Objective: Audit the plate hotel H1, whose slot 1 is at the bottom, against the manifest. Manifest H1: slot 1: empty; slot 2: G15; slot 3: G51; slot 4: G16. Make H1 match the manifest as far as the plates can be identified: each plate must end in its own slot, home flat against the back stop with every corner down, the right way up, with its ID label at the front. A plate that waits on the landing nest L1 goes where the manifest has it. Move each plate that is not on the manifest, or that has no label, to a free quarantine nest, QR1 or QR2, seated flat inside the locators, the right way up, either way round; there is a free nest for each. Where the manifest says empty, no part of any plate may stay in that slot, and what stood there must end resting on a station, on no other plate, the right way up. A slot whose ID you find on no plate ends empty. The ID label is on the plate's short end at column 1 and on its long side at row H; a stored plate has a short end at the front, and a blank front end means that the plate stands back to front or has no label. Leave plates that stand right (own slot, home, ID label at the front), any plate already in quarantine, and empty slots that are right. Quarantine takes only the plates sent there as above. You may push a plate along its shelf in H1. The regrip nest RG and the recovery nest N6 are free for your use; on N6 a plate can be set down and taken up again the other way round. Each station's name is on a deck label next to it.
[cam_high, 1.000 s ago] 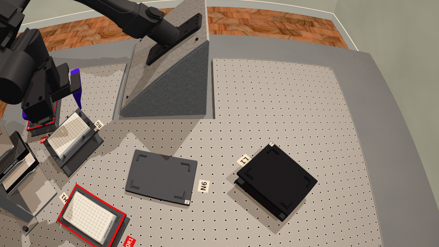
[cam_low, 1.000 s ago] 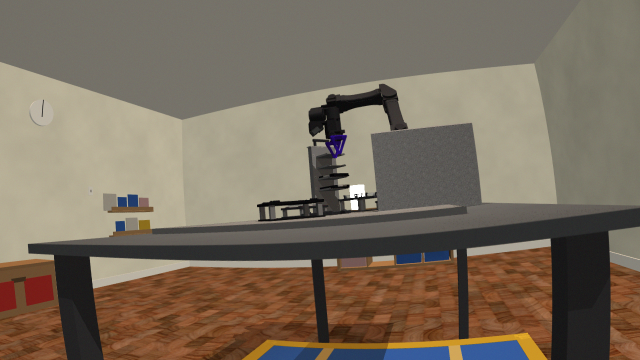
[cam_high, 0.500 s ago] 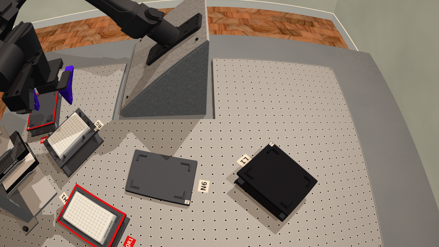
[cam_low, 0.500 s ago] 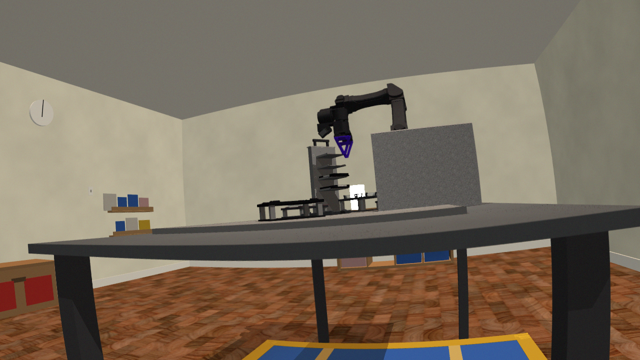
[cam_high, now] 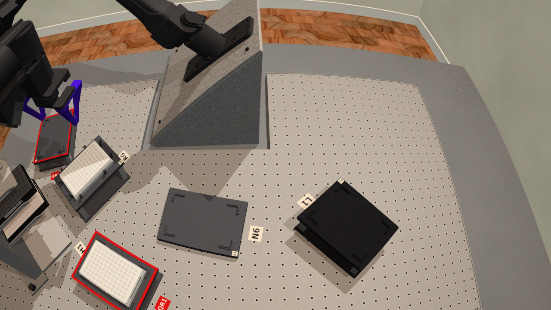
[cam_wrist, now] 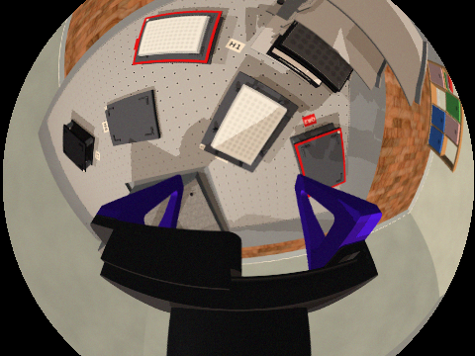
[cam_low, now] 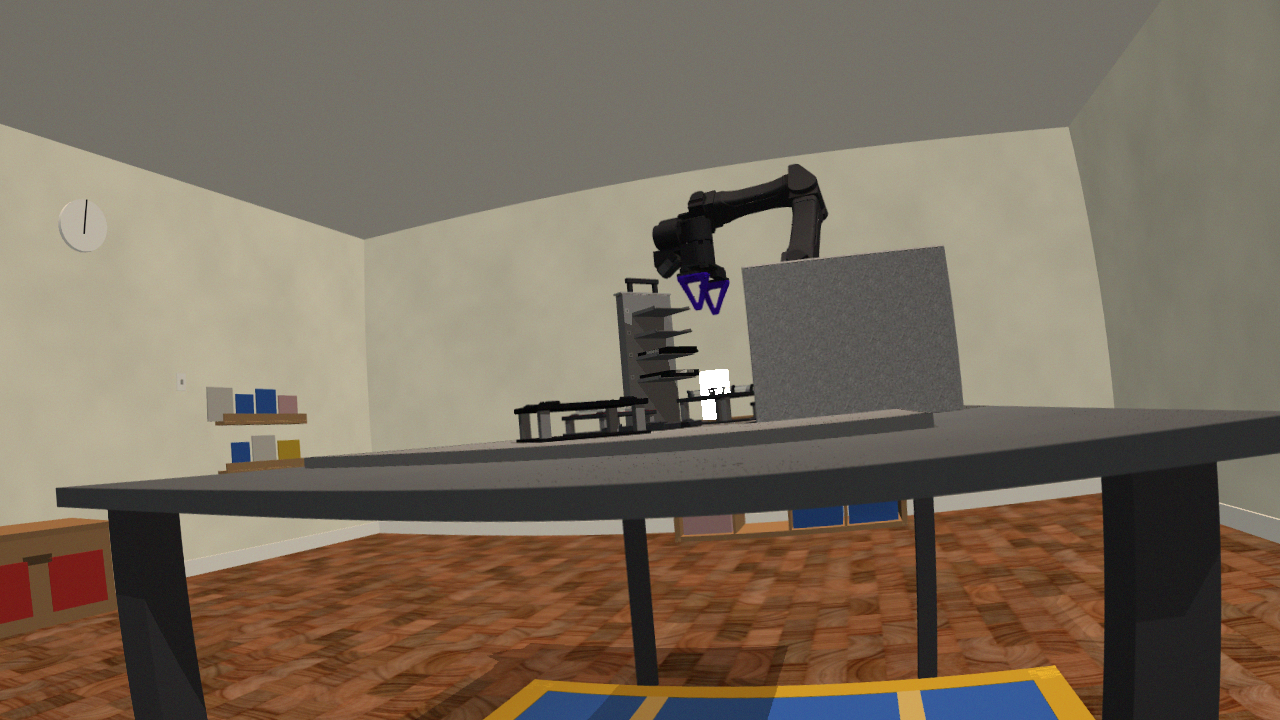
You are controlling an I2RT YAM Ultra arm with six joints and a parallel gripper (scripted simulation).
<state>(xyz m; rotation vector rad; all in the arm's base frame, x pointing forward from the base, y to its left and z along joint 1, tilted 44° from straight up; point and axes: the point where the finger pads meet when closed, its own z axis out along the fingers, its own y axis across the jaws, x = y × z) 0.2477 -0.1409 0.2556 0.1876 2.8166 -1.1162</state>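
My hand is 1 cm past the regrip nest RG, 1 cm to the left of it and 19 cm above it. Round my hand: plate hotel H1 (20 cm ahead, 17 cm to the right, 8 cm below); then quarantine nest QR2 (13 cm behind, 19 cm to the right, 21 cm below); then quarantine nest QR1 (21 cm ahead, 9 cm to the left, 21 cm below).
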